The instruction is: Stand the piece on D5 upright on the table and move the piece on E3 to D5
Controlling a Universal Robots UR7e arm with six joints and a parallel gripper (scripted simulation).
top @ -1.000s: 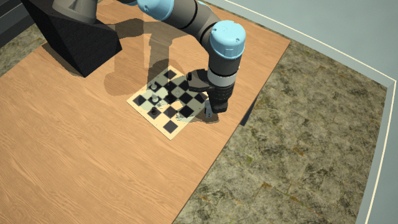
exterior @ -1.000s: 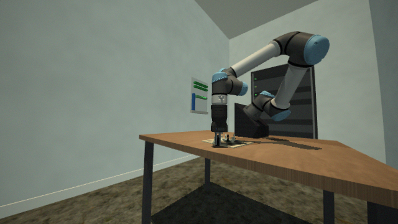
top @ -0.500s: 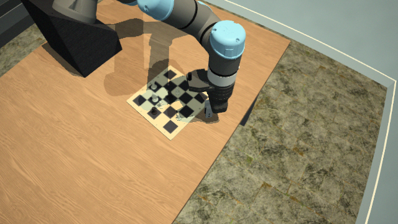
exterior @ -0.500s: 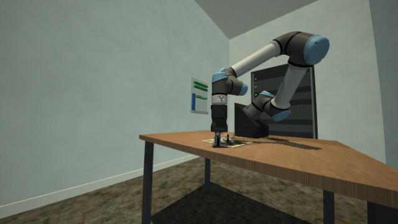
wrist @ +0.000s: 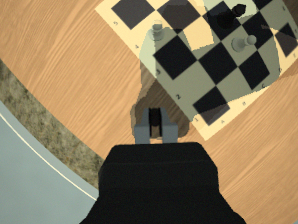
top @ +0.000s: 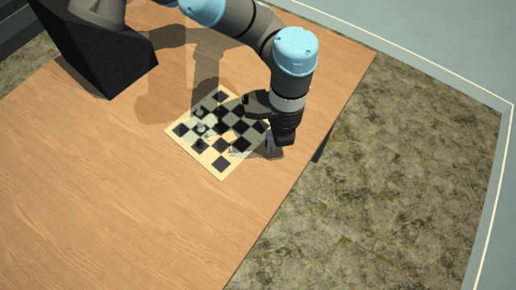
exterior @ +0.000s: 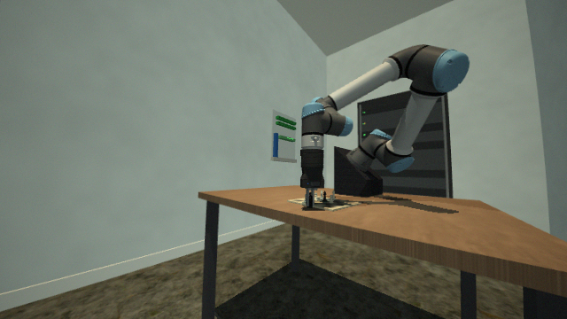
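My hand is 140 mm past the chessboard, 20 mm to the left of it and 20 mm above it.
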